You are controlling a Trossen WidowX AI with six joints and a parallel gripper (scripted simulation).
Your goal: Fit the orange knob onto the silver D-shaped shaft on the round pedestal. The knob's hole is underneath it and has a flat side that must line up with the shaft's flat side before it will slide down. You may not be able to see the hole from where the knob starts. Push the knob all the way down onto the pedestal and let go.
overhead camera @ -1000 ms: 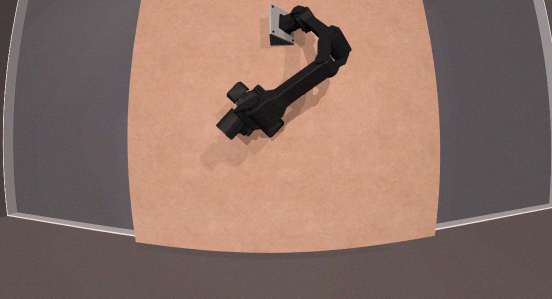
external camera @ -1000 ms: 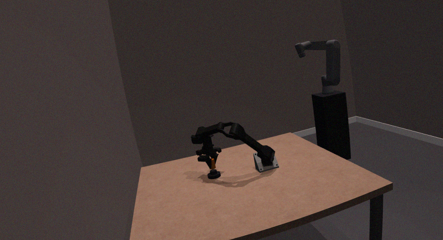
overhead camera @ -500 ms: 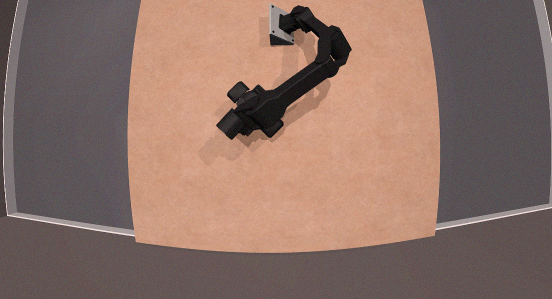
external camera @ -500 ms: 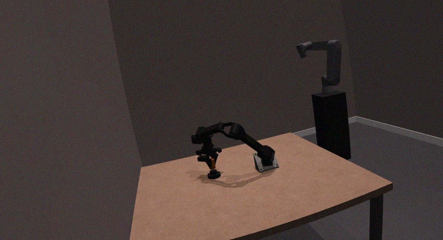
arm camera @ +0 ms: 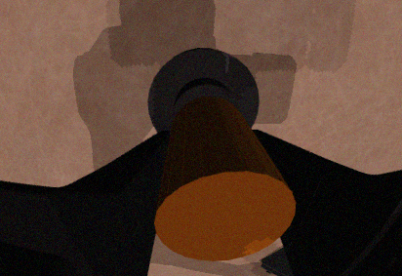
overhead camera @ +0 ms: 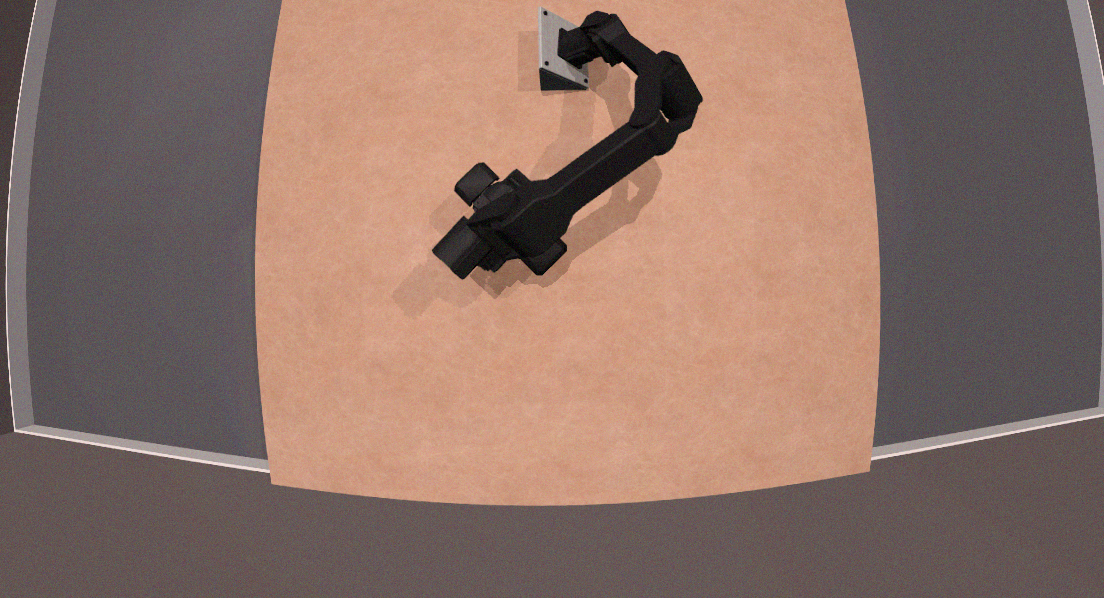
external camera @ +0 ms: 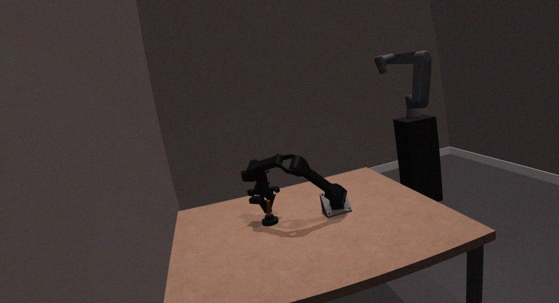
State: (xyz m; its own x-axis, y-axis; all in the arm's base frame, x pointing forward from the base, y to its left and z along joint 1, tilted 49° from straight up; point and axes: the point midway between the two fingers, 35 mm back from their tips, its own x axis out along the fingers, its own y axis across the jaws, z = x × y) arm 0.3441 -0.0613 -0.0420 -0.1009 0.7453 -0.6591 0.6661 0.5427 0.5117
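The round black pedestal lies 4 cm below my gripper tip. The rest, counted from my gripper tip: orange knob 4 cm above.
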